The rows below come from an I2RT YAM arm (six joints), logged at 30 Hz.
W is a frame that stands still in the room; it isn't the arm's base.
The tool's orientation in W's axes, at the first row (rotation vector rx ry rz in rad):
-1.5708, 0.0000, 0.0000
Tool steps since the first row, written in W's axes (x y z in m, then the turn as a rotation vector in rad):
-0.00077, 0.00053, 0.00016, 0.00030, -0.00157, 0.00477
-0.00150, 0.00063, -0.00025, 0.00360, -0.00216, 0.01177
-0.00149, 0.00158, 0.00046, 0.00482, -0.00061, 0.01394
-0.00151, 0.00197, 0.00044, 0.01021, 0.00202, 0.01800
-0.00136, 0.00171, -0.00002, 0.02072, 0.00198, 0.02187
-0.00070, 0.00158, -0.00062, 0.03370, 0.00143, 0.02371
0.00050, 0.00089, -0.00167, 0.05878, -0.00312, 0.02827
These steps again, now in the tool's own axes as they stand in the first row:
-0.00077, -0.00016, 0.00053, 0.00030, -0.00477, -0.00157
-0.00150, 0.00025, 0.00063, 0.00360, -0.01177, -0.00216
-0.00149, -0.00046, 0.00158, 0.00482, -0.01394, -0.00061
-0.00151, -0.00044, 0.00197, 0.01021, -0.01800, 0.00202
-0.00136, 0.00002, 0.00171, 0.02072, -0.02187, 0.00198
-0.00070, 0.00062, 0.00158, 0.03370, -0.02371, 0.00143
0.00050, 0.00167, 0.00089, 0.05878, -0.02827, -0.00312

